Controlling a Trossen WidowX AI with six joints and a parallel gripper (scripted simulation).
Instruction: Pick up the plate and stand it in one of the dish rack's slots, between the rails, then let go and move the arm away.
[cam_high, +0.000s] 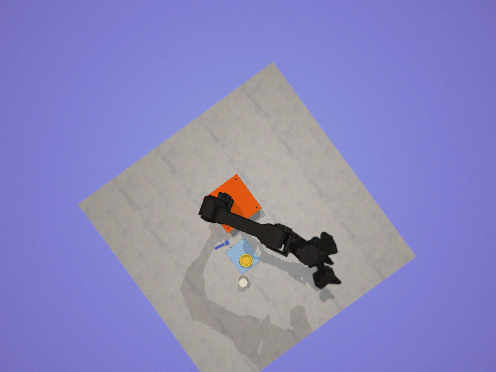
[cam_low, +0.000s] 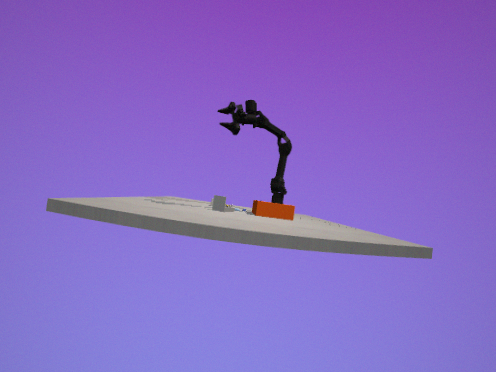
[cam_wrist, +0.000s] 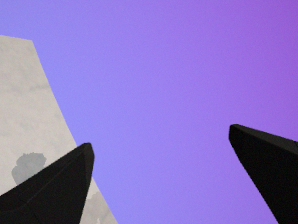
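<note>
The yellow plate is 470 mm below my gripper tip, 310 mm to the right of it and 100 mm behind it. The rest, counted from my gripper tip: light blue mat (480 mm below, 310 mm to the right, 130 mm behind); cream cup (460 mm below, 380 mm to the right, 30 mm behind); grey dish rack (460 mm below, 100 mm to the right, 100 mm behind).
</note>
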